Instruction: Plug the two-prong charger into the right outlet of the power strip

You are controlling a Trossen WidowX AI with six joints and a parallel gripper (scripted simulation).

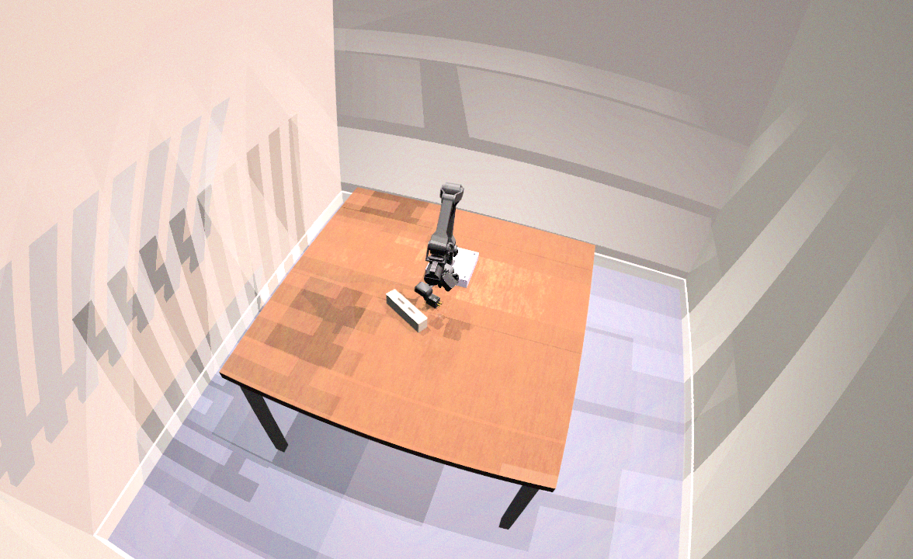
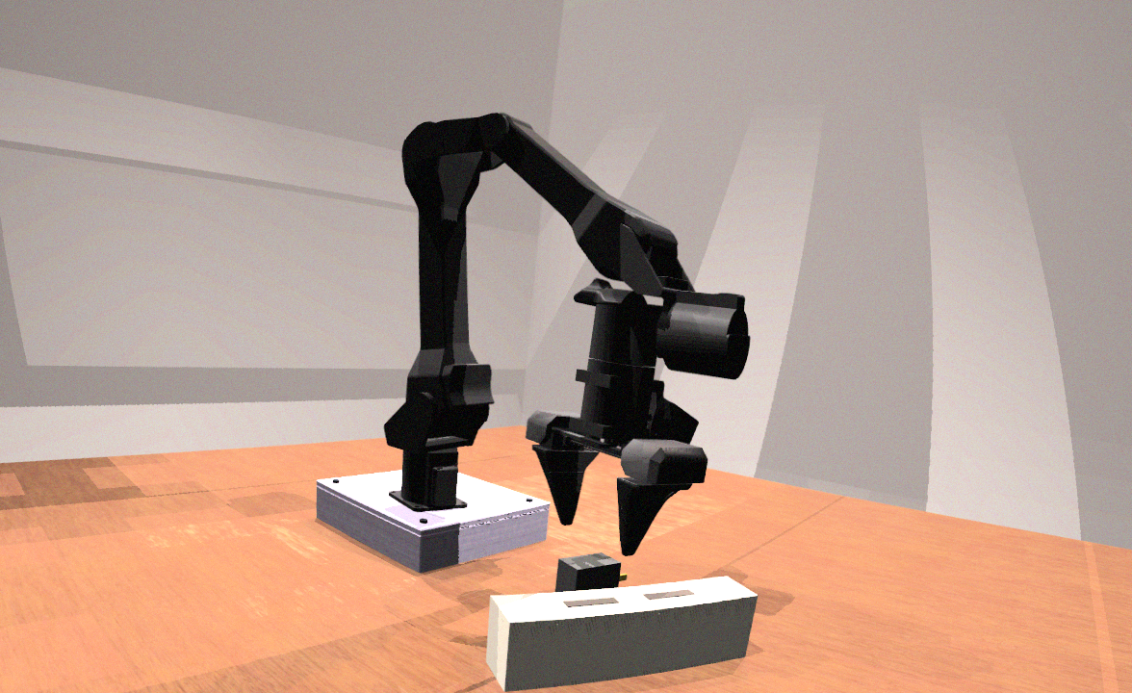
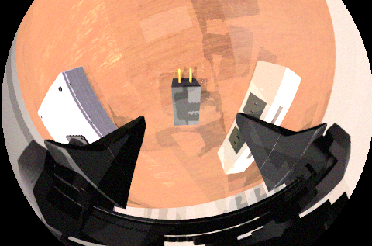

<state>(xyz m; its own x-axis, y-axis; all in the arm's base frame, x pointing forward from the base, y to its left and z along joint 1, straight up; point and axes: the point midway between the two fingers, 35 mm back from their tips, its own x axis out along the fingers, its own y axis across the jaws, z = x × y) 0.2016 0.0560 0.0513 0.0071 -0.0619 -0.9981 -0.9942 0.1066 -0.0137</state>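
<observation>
The two-prong charger lies 20 mm to the left of my gripper tip and 40 mm below it.
</observation>
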